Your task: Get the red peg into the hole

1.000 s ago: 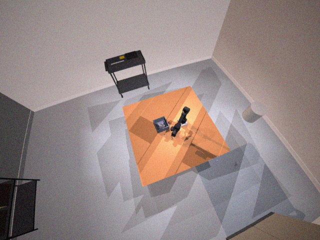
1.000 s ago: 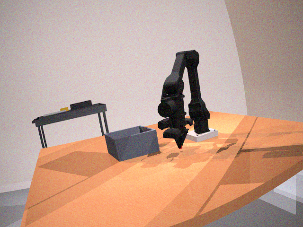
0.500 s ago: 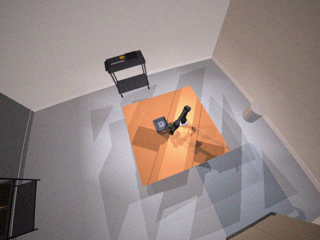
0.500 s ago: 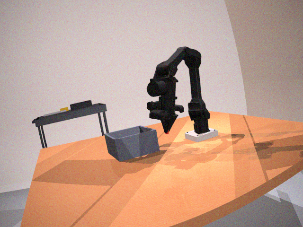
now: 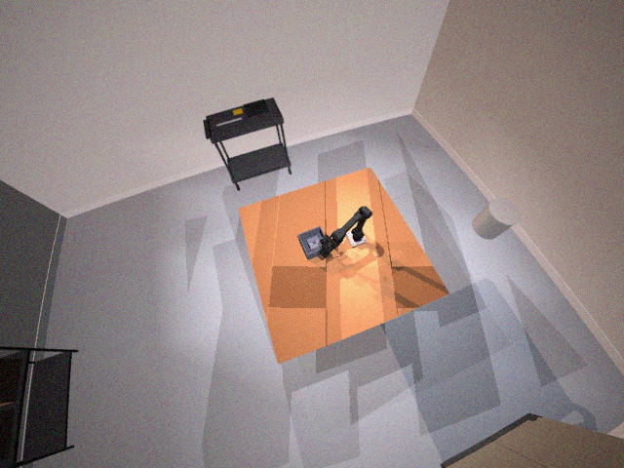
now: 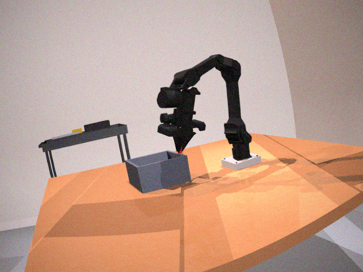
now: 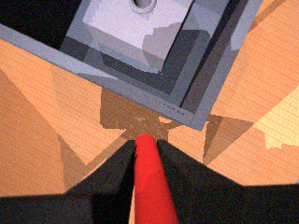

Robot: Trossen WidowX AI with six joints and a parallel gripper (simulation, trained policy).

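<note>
Now: gripper tip 100 mm to the left of the plate, 90 mm short of it and 80 mm above it. The rest, counted from my gripper tip: grey box (100 mm to the right, 100 mm below, 90 mm ahead); then red peg (30 mm above, 10 mm to the left, 10 mm behind).
</note>
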